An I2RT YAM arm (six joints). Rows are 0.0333 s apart.
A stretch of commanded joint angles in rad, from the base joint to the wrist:
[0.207 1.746 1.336 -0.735 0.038 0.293]
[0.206 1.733 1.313 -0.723 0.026 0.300]
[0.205 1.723 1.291 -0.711 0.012 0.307]
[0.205 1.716 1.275 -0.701 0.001 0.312]
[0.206 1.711 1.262 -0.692 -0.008 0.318]
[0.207 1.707 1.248 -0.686 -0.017 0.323]
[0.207 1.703 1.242 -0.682 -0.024 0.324]
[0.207 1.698 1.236 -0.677 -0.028 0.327]
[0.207 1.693 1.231 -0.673 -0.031 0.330]
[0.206 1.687 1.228 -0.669 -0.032 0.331]
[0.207 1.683 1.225 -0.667 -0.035 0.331]
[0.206 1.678 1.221 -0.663 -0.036 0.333]
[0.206 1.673 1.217 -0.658 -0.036 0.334]
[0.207 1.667 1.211 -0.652 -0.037 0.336]
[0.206 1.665 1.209 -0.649 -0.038 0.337]
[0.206 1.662 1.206 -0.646 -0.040 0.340]
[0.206 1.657 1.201 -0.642 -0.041 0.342]
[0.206 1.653 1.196 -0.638 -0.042 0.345]
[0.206 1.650 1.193 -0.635 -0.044 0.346]
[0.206 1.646 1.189 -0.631 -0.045 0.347]
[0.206 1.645 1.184 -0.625 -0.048 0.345]
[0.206 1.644 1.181 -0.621 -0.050 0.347]
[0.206 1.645 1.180 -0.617 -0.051 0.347]
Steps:
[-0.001 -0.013 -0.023 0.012 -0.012 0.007]
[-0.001 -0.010 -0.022 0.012 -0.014 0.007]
[0.000 -0.007 -0.016 0.010 -0.011 0.005]
[0.001 -0.005 -0.013 0.009 -0.009 0.006]
[0.001 -0.004 -0.014 0.006 -0.009 0.005]
[0.000 -0.004 -0.006 0.004 -0.007 0.001]
[0.000 -0.005 -0.006 0.005 -0.004 0.003]
[0.000 -0.005 -0.005 0.004 -0.003 0.003]
[-0.001 -0.006 -0.003 0.004 -0.001 0.001]
[0.001 -0.004 -0.003 0.002 -0.003 0.000]
[-0.001 -0.005 -0.004 0.004 -0.001 0.002]
[0.000 -0.005 -0.004 0.005 0.000 0.001]
[0.001 -0.006 -0.006 0.006 -0.001 0.002]
[-0.001 -0.002 -0.002 0.003 -0.001 0.001]
[0.000 -0.003 -0.003 0.003 -0.002 0.003]
[0.000 -0.005 -0.005 0.004 -0.001 0.002]
[0.000 -0.004 -0.005 0.004 -0.001 0.003]
[0.000 -0.003 -0.003 0.003 -0.002 0.001]
[0.000 -0.004 -0.004 0.004 -0.001 0.001]
[0.000 -0.001 -0.005 0.006 -0.003 -0.002]
[0.000 -0.001 -0.003 0.004 -0.002 0.002]
[0.000 0.001 -0.001 0.004 -0.001 0.000]

